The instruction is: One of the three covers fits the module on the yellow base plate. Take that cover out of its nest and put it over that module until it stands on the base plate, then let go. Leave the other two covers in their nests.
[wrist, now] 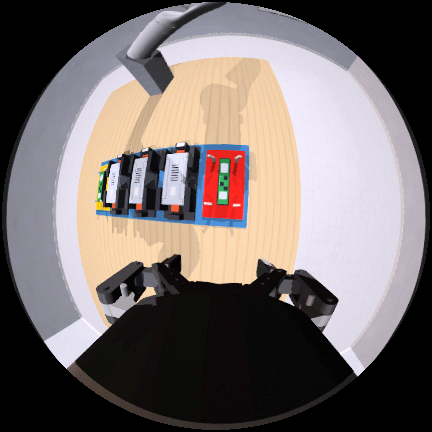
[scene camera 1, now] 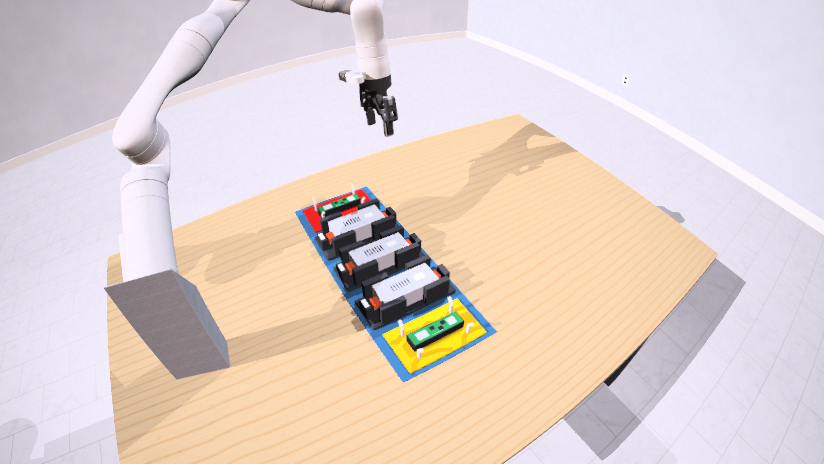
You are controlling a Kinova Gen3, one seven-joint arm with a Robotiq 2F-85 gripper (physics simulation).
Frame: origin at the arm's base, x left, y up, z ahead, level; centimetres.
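Seen in the pictures: gripper, fingertip midpoint: (wrist: 218, 265) (scene camera 1: 380, 130); arm's base at its link origin: (wrist: 138, 52) (scene camera 1: 154, 286).
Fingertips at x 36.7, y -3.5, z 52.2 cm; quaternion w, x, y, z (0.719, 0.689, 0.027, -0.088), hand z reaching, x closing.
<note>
Pixels of each thing's top centre, then the offset from my fingertips to it. "pt": a spot on its surface instead. Level surfaces: height alone.
- middle cover at its top centre: (scene camera 1: 378, 248) (wrist: 137, 179) dx -24.6, dy -13.8, dz -9.2 cm
- yellow base plate at a spot on its surface: (scene camera 1: 412, 361) pt dx -50.1, dy -18.2, dz -12.3 cm
- green-topped module at a spot on its surface: (scene camera 1: 435, 330) (wrist: 99, 184) pt dx -46.4, dy -16.2, dz -6.3 cm
- red plate at its top centre: (wrist: 223, 181) (scene camera 1: 339, 209) dx -3.3, dy -18.2, dz -12.5 cm
- green module at a spot on its surface: (wrist: 224, 181) (scene camera 1: 339, 201) pt dx -2.9, dy -16.2, dz -12.2 cm
- wooden table at its surface level: dy -18.8 cm
Three light grey covers sit in black nests in a row: one cover (scene camera 1: 406, 282) (wrist: 114, 183) beside the yellow base plate, a middle cover (scene camera 1: 379, 251) (wrist: 139, 180), and one cover (scene camera 1: 355, 223) (wrist: 175, 178) beside the red plate. The yellow base plate (scene camera 1: 412, 361) (wrist: 102, 206) has white posts and bears a green-topped module (scene camera 1: 435, 330) (wrist: 101, 186) with black sides. My gripper (scene camera 1: 379, 127) (wrist: 218, 265) is open and empty, high above the table, beyond the red-plate end of the row in the scene view. Which cover fits the module cannot be told.
A red plate (scene camera 1: 311, 219) (wrist: 211, 192) with white posts and a green module (scene camera 1: 339, 203) (wrist: 224, 181) lies at the far end of the blue board (scene camera 1: 405, 375) (wrist: 225, 223). The arm's grey pedestal (scene camera 1: 167, 325) (wrist: 146, 75) stands on the wooden table (scene camera 1: 576, 259) (wrist: 270, 175).
</note>
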